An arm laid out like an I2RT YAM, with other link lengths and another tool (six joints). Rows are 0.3 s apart.
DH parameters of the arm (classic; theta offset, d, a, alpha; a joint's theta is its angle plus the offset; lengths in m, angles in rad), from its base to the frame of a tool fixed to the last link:
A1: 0 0.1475 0.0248 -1.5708
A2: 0 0 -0.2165 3.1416
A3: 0.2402 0 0.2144 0
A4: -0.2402 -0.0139 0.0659 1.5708
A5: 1.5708 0.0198 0 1.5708
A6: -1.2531 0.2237 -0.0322 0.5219
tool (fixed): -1.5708 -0.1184 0 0
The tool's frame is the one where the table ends.
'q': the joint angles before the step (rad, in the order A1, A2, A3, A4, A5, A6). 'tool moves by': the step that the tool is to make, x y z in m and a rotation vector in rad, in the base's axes. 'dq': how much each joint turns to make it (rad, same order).
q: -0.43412 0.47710 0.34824 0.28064 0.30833 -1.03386
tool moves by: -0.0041 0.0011 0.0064 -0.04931 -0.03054 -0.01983
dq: 0.00026 -0.01379 -0.02595 0.07202 0.01399 -0.03681
